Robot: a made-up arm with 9 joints. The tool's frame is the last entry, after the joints.
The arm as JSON. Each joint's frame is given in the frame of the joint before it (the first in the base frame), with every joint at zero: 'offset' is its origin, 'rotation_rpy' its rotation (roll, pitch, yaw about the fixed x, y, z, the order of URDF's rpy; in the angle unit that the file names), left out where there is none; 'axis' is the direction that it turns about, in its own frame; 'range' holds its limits. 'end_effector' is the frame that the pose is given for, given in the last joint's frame.
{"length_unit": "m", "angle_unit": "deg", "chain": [
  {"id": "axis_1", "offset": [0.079, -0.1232, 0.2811], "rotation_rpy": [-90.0, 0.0, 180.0], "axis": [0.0, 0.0, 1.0], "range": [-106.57, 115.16]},
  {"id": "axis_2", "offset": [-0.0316, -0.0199, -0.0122], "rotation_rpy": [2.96, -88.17, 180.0], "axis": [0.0, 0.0, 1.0], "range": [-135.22, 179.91]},
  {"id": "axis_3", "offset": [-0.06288, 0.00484, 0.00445], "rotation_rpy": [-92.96, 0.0, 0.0], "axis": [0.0, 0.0, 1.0], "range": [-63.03, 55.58]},
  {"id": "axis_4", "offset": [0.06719, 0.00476, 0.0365], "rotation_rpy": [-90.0, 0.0, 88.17], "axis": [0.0, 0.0, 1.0], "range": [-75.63, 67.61]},
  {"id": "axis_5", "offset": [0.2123, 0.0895, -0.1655], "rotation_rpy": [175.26, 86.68, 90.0], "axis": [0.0, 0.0, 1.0], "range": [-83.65, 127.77]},
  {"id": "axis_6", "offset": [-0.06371, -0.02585, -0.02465], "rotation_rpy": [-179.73, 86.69, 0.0], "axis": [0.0, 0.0, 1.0], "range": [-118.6, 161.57]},
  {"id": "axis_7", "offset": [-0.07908, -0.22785, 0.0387], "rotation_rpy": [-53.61, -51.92, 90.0], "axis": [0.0, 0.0, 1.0], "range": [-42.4, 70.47]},
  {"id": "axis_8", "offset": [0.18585, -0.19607, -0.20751], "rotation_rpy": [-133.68, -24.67, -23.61], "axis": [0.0, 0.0, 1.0], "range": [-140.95, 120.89]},
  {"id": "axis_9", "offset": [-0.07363, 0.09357, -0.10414], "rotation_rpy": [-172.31, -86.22, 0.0], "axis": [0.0, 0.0, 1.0], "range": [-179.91, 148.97]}
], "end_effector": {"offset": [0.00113, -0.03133, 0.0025], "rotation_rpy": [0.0, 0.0, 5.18]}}
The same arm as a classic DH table. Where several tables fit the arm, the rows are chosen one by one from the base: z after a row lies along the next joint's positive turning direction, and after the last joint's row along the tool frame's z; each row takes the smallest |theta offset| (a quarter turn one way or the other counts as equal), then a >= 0, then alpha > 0; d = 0 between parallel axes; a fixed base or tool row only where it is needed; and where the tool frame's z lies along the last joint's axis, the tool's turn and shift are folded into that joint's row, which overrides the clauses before.
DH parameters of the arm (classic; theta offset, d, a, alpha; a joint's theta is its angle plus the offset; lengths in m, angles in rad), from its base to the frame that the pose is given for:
base (fixed): 0 0.2811 0.079 1.5708
axis_1: -1.5191 0.112 -0.0182 1.5389
axis_2: 1.5691 -0.0279 -0.0629 -1.6224
axis_3: 1.5388 0.0413 0.0069 -1.5708
axis_4: 0.0828 -0.2366 0.219 1.6285
axis_5: 0.0001 -0.0927 -0.0261 -1.6285
axis_6: 0.5255 0.0305 0.1574 1.1961
axis_7: 1.3421 -0.0157 0.2701 -2.2493
axis_8: 1.1394 -0.1153 0.1026 1.6361
axis_9: 0.0449 0 0.0314 0
tool (fixed): 1.6252 -0.058 0 0
Joint limits (rad, base to tool): -1.86..2.0099 -2.36..3.14 -1.1001..0.9701 -1.32..1.18 -1.46..2.23 -2.07..2.8199 -0.74..1.2299 -2.46..2.1099 -3.14..2.6

